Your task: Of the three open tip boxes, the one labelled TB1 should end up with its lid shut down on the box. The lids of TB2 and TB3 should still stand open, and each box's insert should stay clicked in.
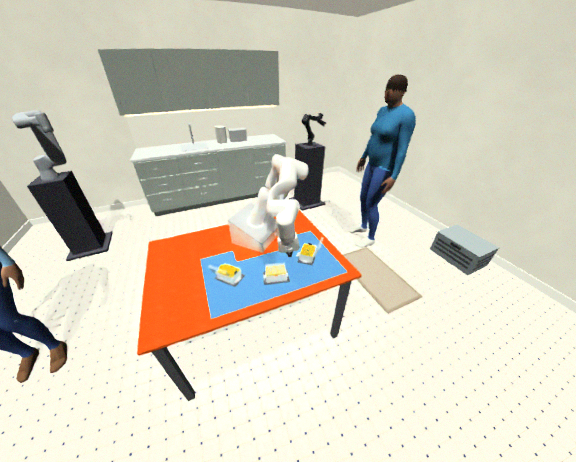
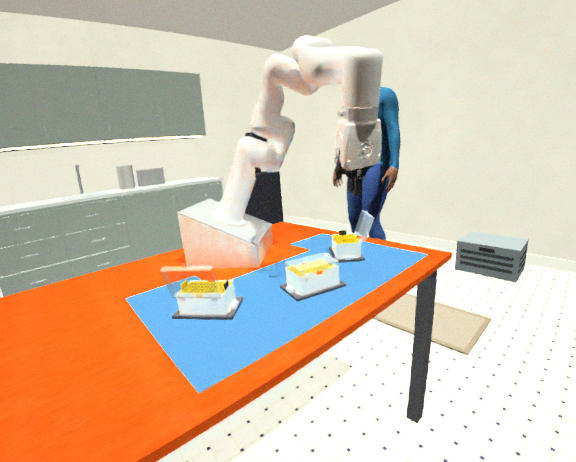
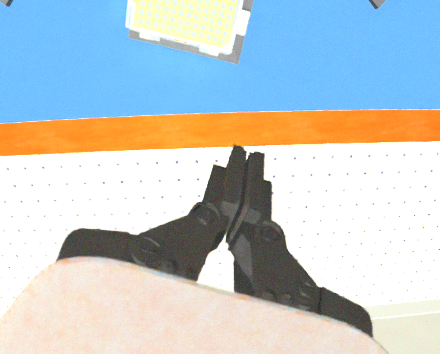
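Note:
My gripper is shut and empty, high above the mat, apart from the boxes. The middle tip box has its clear lid down over the yellow insert; whether it is fully latched cannot be told. The left tip box has its lid standing open. The right tip box also has its lid open. The yellow inserts look level inside the boxes; their clicks cannot be seen. The labels are too small to read.
The boxes stand on dark bases on a blue mat on the orange table. The arm's pale pedestal stands at the back. A person stands beyond the table's right side.

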